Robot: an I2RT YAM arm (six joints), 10 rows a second.
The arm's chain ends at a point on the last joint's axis. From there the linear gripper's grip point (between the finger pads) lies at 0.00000 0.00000 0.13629 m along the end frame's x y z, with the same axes.
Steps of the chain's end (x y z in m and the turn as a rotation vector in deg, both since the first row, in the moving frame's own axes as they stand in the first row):
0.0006 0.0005 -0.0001 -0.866 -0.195 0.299
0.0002 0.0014 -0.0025 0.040 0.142 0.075
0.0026 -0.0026 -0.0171 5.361 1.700 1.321
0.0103 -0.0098 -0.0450 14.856 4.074 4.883
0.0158 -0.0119 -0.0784 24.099 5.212 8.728
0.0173 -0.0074 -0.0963 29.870 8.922 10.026
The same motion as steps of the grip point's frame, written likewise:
0.0001 0.0026 -0.0001 -0.866 -0.195 0.299
0.0005 0.0013 -0.0025 0.040 0.142 0.075
0.0068 -0.0153 -0.0178 5.361 1.700 1.321
0.0214 -0.0443 -0.0499 14.856 4.074 4.883
0.0321 -0.0663 -0.0908 24.099 5.212 8.728
0.0434 -0.0728 -0.1159 29.870 8.922 10.026

